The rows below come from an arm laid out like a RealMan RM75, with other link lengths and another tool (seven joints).
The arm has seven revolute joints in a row. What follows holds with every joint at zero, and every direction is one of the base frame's.
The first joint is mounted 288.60 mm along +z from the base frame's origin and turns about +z.
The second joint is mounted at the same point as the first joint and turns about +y.
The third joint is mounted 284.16 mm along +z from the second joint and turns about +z.
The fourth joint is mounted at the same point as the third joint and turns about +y.
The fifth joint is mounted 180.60 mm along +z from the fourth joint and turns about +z.
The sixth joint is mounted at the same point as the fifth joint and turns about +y.
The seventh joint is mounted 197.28 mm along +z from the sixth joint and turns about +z.
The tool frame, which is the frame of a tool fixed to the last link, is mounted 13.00 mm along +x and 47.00 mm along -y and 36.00 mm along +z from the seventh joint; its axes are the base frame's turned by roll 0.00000, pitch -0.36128 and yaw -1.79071 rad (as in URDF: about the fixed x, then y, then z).
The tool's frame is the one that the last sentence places.
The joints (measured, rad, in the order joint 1, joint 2, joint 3, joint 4, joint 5, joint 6, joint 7), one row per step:
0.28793 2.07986 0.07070 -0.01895 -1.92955 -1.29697 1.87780
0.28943 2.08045 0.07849 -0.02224 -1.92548 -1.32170 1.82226
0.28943 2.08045 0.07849 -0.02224 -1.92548 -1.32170 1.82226
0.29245 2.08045 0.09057 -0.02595 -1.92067 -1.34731 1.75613
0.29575 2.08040 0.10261 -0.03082 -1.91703 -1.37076 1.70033
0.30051 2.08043 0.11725 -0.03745 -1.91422 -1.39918 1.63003
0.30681 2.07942 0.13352 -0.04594 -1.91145 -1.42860 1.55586
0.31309 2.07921 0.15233 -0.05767 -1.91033 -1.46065 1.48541
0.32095 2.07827 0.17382 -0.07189 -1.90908 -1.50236 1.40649
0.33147 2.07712 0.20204 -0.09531 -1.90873 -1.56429 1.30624
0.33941 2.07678 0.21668 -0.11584 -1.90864 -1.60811 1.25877
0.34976 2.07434 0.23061 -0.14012 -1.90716 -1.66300 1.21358
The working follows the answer.
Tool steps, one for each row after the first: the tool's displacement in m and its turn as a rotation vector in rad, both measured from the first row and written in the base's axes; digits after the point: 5 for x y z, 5 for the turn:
-0.00251 0.00369 0.00574 0.02852 -0.04090 0.03651
-0.00251 0.00369 0.00574 0.02852 -0.04090 0.03651
-0.00477 0.00860 0.01332 0.06475 -0.09161 0.07525
-0.00693 0.01311 0.02069 0.09859 -0.13573 0.10810
-0.00985 0.01849 0.02980 0.14011 -0.19332 0.14870
-0.01279 0.02446 0.04054 0.18606 -0.25744 0.18994
-0.01618 0.02998 0.05205 0.23465 -0.32033 0.22916
-0.02142 0.03589 0.06630 0.29424 -0.39140 0.27548
-0.02986 0.04217 0.08633 0.37740 -0.48548 0.33720
-0.03676 0.04521 0.09887 0.42818 -0.53438 0.37710
-0.04619 0.04802 0.11377 0.48747 -0.58297 0.42566

Tool pose at each row, in the base's axes (x y z in m, rotation vector in rad; rounded; the steps above come from the unrounded poses):
0.38279 0.31862 -0.05928 -1.82079 0.10702 0.78575
0.38027 0.32231 -0.05353 -1.81520 0.03598 0.77149
0.38027 0.32231 -0.05353 -1.81520 0.03598 0.77149
0.37802 0.32722 -0.04596 -1.80465 -0.04611 0.74858
0.37586 0.33173 -0.03858 -1.79167 -0.11716 0.72738
0.37294 0.33711 -0.02947 -1.77500 -0.20615 0.69774
0.36999 0.34308 -0.01873 -1.75378 -0.30056 0.66136
0.36661 0.34859 -0.00723 -1.72698 -0.39218 0.62390
0.36137 0.35450 0.00702 -1.68940 -0.49759 0.58166
0.35293 0.36079 0.02706 -1.63067 -0.63606 0.52431
0.34603 0.36383 0.03959 -1.59071 -0.71582 0.49794
0.33659 0.36664 0.05449 -1.54053 -0.80419 0.47555

